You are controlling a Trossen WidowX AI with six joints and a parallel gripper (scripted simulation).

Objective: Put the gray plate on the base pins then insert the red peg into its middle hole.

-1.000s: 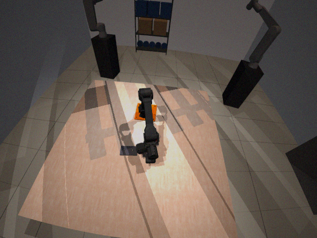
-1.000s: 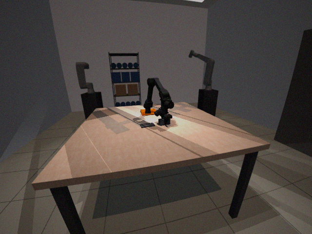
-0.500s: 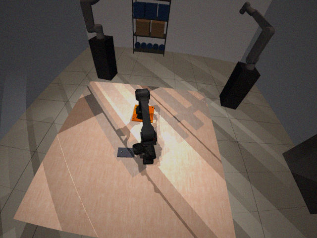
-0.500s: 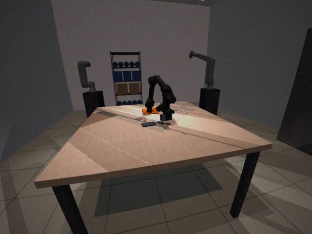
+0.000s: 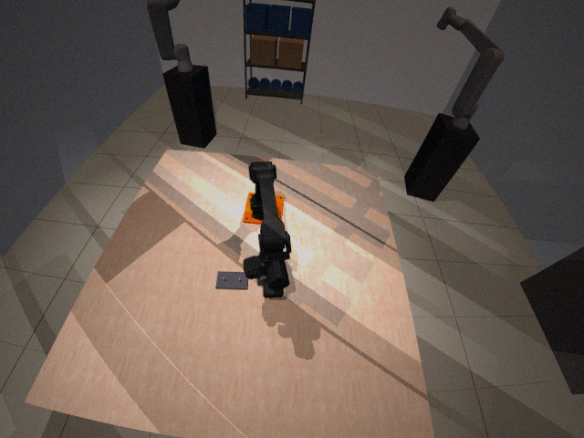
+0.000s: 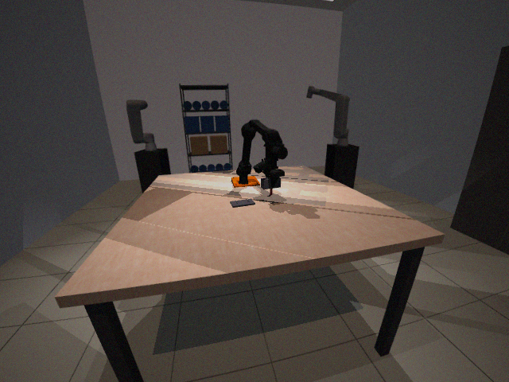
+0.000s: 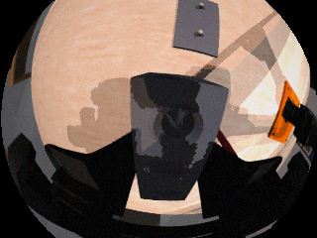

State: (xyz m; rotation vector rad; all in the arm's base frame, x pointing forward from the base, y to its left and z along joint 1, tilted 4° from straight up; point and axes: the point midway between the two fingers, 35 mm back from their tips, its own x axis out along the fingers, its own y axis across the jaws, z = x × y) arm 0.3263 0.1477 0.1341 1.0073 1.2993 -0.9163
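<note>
The gray base is 10 mm ahead of my gripper tip, 150 mm to the right of it and 80 mm below it. Also, from my gripper tip: red peg (120 mm behind, 10 mm to the left, 50 mm below); then gray plate (30 mm above).
</note>
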